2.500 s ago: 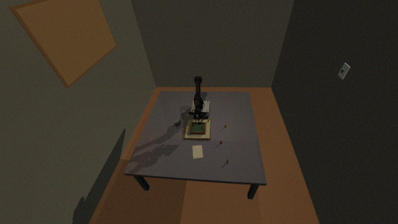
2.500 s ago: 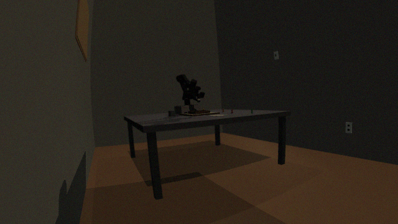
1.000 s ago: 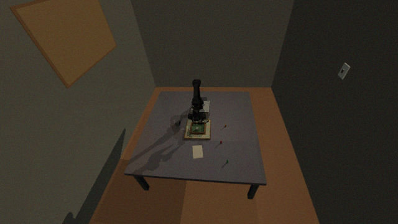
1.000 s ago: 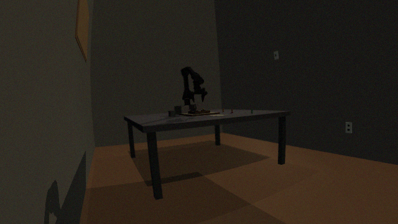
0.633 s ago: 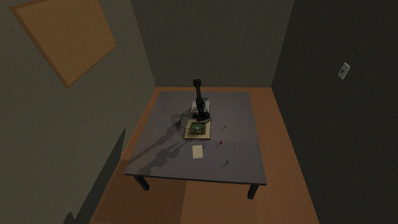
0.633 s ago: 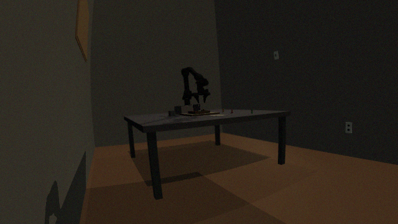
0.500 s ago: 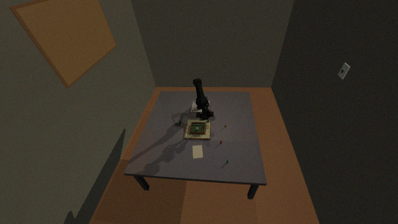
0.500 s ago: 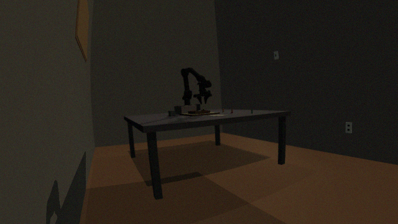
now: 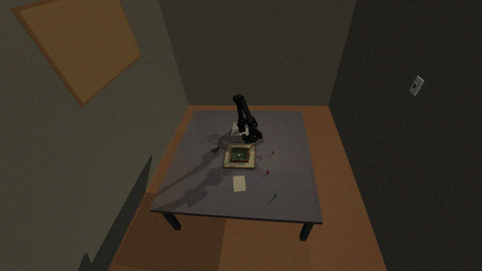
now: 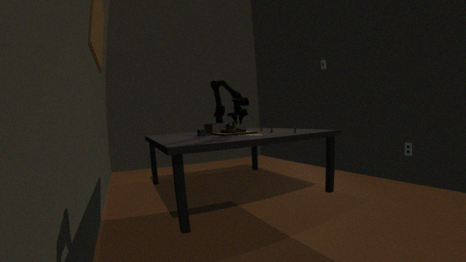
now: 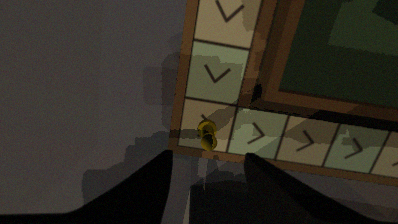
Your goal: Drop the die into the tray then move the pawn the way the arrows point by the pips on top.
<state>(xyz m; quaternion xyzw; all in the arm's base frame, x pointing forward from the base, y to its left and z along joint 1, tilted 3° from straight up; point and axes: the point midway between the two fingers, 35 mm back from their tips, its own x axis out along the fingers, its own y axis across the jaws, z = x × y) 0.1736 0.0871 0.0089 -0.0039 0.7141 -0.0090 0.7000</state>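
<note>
My gripper tip is 9 cm short of the green dice tray, 13 cm to the left of it and 7 cm above it. From my gripper tip the other things lie so: white card (39 cm ahead, 15 cm to the right, 7 cm below); then grey cube (1 cm behind, 36 cm to the right, 5 cm below).
</note>
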